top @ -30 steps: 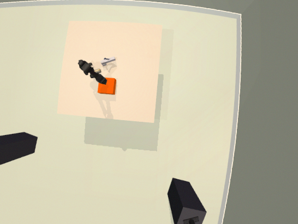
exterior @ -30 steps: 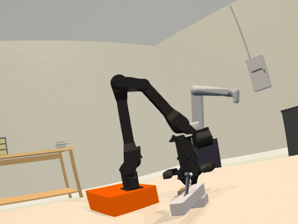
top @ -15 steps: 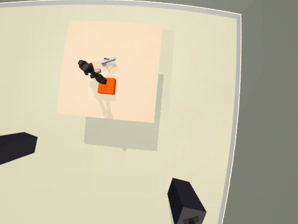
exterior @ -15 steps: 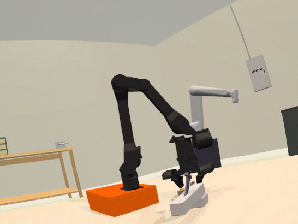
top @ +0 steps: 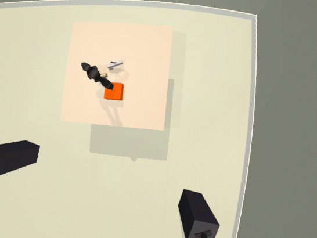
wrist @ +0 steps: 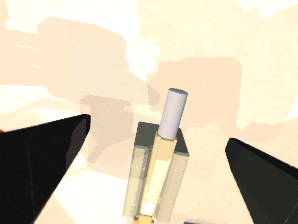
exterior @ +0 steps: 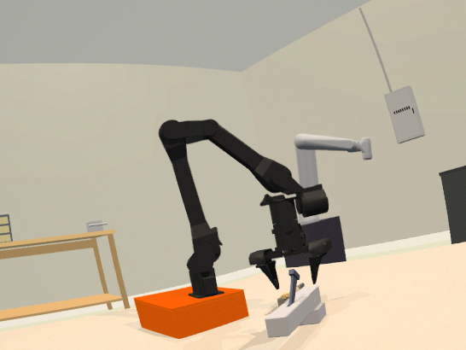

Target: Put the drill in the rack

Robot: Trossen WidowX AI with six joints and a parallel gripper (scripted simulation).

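My gripper tip is 3 cm to the left of the drill and 2 cm short of it. The rest, counted from my gripper tip: blue key 19 cm ahead, 14 cm to the right, 4 cm above; rack 4 cm to the right, 3 cm ahead, 2 cm below.
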